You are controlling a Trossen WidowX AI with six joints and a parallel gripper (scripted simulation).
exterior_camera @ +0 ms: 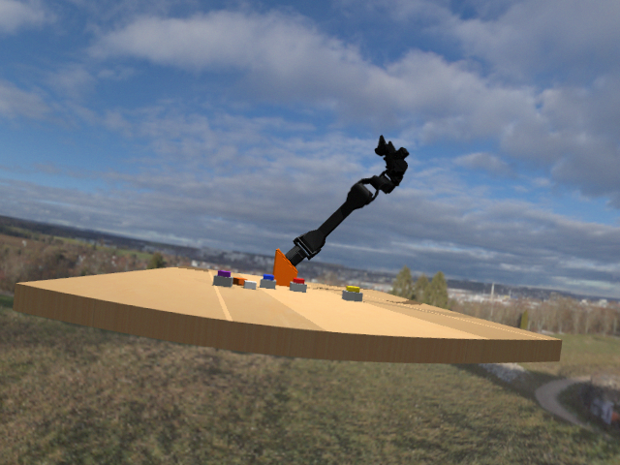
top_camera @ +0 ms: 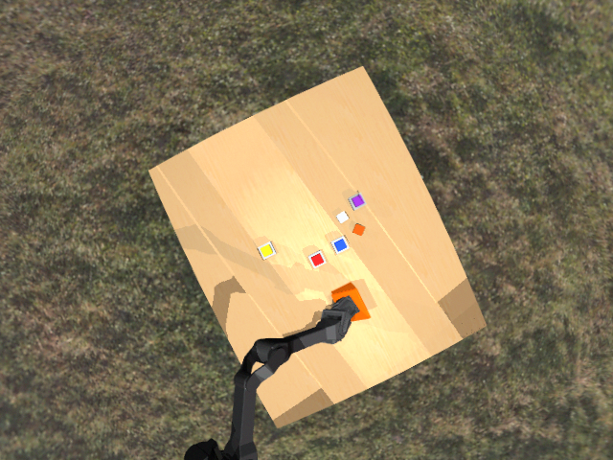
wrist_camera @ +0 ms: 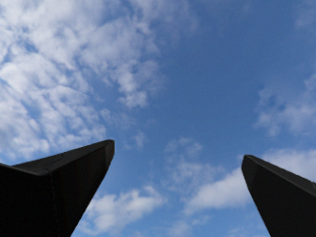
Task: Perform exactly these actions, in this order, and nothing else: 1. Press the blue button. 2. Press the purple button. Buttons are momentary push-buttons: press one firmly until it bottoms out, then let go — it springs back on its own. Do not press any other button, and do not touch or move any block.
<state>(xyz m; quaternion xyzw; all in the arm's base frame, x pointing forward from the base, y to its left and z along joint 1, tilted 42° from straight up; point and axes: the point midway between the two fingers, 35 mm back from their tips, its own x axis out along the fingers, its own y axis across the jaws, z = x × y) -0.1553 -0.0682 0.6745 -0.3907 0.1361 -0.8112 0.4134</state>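
My gripper tip is now 65 cm above the blue button, 48 cm to the left of it and 27 cm short of it. Also, from my gripper tip: yellow button (65 cm below, 40 cm ahead, 26 cm to the right); red button (65 cm below, 39 cm to the right, 27 cm ahead); small orange block (68 cm below, 57 cm to the right, 27 cm ahead).
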